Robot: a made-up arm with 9 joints. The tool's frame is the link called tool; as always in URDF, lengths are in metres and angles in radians. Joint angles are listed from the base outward.
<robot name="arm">
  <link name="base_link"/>
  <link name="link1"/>
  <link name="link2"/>
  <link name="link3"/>
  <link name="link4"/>
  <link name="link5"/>
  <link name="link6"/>
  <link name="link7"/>
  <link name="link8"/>
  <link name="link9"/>
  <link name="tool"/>
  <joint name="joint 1" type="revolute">
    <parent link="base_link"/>
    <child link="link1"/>
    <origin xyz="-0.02 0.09 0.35" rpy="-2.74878 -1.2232 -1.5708"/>
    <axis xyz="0 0 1"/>
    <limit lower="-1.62" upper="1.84"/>
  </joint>
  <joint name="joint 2" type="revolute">
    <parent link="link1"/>
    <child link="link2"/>
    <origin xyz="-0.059 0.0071 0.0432" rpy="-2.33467 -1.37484 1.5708"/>
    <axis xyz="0 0 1"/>
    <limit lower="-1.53" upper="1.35"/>
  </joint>
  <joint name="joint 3" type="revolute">
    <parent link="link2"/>
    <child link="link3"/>
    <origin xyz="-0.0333 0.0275 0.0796" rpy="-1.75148 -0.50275 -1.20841"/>
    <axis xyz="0 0 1"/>
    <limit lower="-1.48" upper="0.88"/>
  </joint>
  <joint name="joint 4" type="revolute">
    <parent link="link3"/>
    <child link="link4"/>
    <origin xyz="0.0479 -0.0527 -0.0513" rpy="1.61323 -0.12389 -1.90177"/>
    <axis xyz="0 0 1"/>
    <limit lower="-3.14" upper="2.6"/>
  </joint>
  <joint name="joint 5" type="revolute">
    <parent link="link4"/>
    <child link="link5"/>
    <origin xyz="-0.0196 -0.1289 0" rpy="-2.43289 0.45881 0.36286"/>
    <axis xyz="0 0 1"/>
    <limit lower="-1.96" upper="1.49"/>
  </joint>
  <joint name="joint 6" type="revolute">
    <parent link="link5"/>
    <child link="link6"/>
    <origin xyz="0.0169 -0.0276 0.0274" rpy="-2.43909 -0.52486 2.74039"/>
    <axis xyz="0 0 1"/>
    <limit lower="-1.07" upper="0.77"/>
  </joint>
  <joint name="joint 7" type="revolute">
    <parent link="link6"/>
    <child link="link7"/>
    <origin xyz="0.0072 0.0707 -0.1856" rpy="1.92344 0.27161 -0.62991"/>
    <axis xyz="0 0 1"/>
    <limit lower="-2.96" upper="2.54"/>
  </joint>
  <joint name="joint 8" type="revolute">
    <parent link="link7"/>
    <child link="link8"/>
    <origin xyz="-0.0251 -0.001 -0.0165" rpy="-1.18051 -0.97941 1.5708"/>
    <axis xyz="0 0 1"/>
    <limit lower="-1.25" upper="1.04"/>
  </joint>
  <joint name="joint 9" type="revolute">
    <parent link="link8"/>
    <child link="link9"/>
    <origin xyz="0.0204 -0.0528 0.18" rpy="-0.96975 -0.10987 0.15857"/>
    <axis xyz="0 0 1"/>
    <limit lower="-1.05" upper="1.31"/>
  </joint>
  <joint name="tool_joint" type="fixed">
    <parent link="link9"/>
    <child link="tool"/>
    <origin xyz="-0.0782 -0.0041 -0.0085" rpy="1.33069 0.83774 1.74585"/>
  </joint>
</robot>
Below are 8 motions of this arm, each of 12 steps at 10 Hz.
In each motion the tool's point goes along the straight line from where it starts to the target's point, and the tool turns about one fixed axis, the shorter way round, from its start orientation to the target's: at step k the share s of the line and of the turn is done. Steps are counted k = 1, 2, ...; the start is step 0. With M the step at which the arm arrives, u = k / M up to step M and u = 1 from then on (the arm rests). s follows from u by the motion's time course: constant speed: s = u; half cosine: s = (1 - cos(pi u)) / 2; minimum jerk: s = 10 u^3 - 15 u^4 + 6 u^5.
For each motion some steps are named. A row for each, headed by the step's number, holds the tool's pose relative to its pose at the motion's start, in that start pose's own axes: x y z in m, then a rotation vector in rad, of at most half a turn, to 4 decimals.
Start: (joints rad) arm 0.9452 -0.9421 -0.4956 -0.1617 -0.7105 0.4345 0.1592 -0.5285 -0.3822
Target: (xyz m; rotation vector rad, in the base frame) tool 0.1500 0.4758 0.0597 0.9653 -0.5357 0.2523
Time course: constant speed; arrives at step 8
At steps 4, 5, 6, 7, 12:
4: 0.2449 0.0287 0.0245 -0.1917 -0.5210 -0.1422
5: 0.3061 0.0358 0.0306 -0.2397 -0.6513 -0.1777
6: 0.3673 0.0430 0.0367 -0.2876 -0.7815 -0.2133
7: 0.4286 0.0501 0.0428 -0.3356 -0.9118 -0.2488
12: 0.4898 0.0573 0.0489 -0.3835 -1.0420 -0.2844

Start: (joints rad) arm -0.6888 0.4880 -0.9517 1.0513 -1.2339 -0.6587 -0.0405 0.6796 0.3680
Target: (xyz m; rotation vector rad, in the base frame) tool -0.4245 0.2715 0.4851 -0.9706 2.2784 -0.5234
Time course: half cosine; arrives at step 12
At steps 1, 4, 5, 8, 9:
1: 0.0011 0.0035 0.0063 0.0216 0.0194 -0.0068
4: 0.0161 0.0515 0.0925 0.3171 0.2844 -0.0993
5: 0.0238 0.0763 0.1370 0.4701 0.4216 -0.1473
8: 0.0482 0.1545 0.2774 0.9514 0.8532 -0.2980
9: 0.0548 0.1758 0.3157 1.0828 0.9710 -0.3392

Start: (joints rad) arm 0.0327 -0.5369 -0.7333 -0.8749 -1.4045 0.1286 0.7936 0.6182 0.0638
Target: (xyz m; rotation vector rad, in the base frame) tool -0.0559 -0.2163 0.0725 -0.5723 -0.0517 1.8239
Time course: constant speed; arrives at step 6
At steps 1, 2, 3, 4, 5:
1: 0.0334 -0.0390 -0.0150 -0.1057 -0.0793 0.1292
2: 0.0668 -0.0779 -0.0300 -0.2114 -0.1585 0.2585
3: 0.1001 -0.1169 -0.0450 -0.3172 -0.2378 0.3877
4: 0.1335 -0.1559 -0.0600 -0.4229 -0.3170 0.5169
5: 0.1669 -0.1948 -0.0750 -0.5286 -0.3963 0.6462

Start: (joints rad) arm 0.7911 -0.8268 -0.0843 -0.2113 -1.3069 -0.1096 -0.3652 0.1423 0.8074
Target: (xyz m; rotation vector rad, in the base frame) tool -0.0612 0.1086 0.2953 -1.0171 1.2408 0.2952
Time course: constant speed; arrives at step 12
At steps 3, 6, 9, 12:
3: -0.0186 -0.0374 0.0674 0.0191 0.2252 0.0429
6: -0.0371 -0.0748 0.1347 0.0382 0.4503 0.0858
9: -0.0557 -0.1121 0.2021 0.0572 0.6755 0.1287
12: -0.0743 -0.1495 0.2695 0.0763 0.9006 0.1716

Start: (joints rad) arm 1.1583 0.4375 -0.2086 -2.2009 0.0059 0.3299 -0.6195 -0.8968 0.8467
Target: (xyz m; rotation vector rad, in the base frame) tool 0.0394 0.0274 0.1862 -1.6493 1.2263 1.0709
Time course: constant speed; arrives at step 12
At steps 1, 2, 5, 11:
1: 0.0086 0.0197 0.0288 0.0673 -0.0561 -0.0137
2: 0.0171 0.0394 0.0576 0.1346 -0.1122 -0.0275
5: 0.0428 0.0984 0.1440 0.3366 -0.2805 -0.0686
11: 0.0941 0.2165 0.3169 0.7405 -0.6171 -0.1510

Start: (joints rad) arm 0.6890 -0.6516 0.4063 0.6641 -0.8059 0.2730 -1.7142 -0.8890 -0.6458
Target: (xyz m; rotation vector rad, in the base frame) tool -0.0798 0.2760 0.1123 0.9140 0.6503 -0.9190
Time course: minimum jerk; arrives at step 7
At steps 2, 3, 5, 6, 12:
2: -0.0008 0.0023 -0.0040 0.0389 0.0456 -0.0632
3: -0.0020 0.0058 -0.0102 0.0990 0.1160 -0.1606
5: -0.0045 0.0135 -0.0237 0.2302 0.2696 -0.3733
6: -0.0052 0.0155 -0.0271 0.2629 0.3079 -0.4263
12: -0.0053 0.0158 -0.0277 0.2692 0.3152 -0.4365

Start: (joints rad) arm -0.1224 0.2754 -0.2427 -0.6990 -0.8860 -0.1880 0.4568 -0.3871 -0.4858
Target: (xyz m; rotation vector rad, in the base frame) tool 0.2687 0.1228 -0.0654 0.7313 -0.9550 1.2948
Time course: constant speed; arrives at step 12
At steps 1, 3, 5, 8, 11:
1: 0.0476 0.0267 -0.0166 0.0724 -0.0302 0.1637
3: 0.1429 0.0800 -0.0499 0.2172 -0.0907 0.4911
5: 0.2382 0.1333 -0.0831 0.3620 -0.1512 0.8186
8: 0.3811 0.2132 -0.1330 0.5792 -0.2419 1.3097
11: 0.5240 0.2932 -0.1829 0.7964 -0.3327 1.8008

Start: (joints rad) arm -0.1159 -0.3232 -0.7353 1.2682 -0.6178 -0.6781 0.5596 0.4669 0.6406
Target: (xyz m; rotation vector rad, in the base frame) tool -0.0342 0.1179 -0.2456 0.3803 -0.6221 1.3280
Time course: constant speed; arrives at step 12
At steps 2, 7, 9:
2: 0.0609 -0.0401 -0.0316 0.0008 -0.1411 0.0136
7: 0.2130 -0.1404 -0.1106 0.0027 -0.4939 0.0476
9: 0.2738 -0.1806 -0.1421 0.0035 -0.6350 0.0612

